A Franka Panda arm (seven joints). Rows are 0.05 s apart.
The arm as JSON. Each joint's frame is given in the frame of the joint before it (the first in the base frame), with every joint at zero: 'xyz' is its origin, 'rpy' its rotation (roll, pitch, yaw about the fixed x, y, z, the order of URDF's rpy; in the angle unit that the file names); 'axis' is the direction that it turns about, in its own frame. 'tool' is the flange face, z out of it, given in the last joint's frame.
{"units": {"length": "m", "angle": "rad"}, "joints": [
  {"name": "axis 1", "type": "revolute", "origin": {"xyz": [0.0, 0.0, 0.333], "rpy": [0.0, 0.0, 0.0]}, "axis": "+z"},
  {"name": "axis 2", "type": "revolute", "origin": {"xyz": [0.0, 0.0, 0.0], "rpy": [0.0, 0.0, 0.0]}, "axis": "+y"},
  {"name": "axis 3", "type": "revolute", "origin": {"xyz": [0.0, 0.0, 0.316], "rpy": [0.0, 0.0, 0.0]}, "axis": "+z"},
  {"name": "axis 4", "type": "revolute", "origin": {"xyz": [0.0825, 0.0, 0.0], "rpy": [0.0, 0.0, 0.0]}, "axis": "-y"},
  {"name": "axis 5", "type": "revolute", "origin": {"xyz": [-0.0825, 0.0, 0.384], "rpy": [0.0, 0.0, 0.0]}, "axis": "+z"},
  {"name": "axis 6", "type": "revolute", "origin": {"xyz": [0.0, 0.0, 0.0], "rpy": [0.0, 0.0, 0.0]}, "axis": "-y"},
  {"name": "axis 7", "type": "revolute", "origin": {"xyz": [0.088, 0.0, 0.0], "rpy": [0.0, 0.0, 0.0]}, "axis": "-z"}
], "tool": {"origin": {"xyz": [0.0, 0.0, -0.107], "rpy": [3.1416, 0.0, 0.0]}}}
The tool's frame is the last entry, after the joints.
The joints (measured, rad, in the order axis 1, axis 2, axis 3, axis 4, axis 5, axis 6, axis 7), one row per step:
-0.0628, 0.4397, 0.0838, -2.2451, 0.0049, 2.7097, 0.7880
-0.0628, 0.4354, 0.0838, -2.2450, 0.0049, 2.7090, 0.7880
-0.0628, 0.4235, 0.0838, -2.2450, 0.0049, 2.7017, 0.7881
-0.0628, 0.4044, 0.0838, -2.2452, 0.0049, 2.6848, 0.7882
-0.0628, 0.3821, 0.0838, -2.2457, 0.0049, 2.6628, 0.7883
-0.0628, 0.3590, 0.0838, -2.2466, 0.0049, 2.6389, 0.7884
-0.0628, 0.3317, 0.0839, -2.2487, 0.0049, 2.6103, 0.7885
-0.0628, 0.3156, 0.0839, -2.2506, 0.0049, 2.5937, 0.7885
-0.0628, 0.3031, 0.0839, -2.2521, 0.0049, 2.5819, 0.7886
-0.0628, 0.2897, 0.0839, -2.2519, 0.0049, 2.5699, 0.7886
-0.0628, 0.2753, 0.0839, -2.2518, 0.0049, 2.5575, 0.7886
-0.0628, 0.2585, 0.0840, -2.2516, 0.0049, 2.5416, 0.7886
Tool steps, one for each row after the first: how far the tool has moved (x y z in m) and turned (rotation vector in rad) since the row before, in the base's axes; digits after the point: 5 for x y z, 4 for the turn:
0.00066, -0.00004, 0.00230, -0.0003, -0.0037, 0.0000
0.00109, -0.00010, 0.00579, -0.0008, -0.0046, 0.0002
0.00100, -0.00014, 0.00877, -0.0014, -0.0020, 0.0005
0.00062, -0.00015, 0.00995, -0.0016, 0.0002, 0.0007
0.00015, -0.00014, 0.01008, -0.0017, 0.0017, 0.0007
-0.00056, -0.00009, 0.01150, -0.0021, 0.0034, 0.0009
-0.00070, -0.00008, 0.00655, -0.0013, 0.0024, 0.0005
-0.00051, -0.00006, 0.00516, -0.0010, 0.0008, 0.0003
0.00013, -0.00007, 0.00626, -0.0010, -0.0016, 0.0003
0.00006, -0.00007, 0.00673, -0.0011, -0.0021, 0.0003
-0.00017, -0.00002, 0.00775, -0.0013, -0.0011, 0.0005

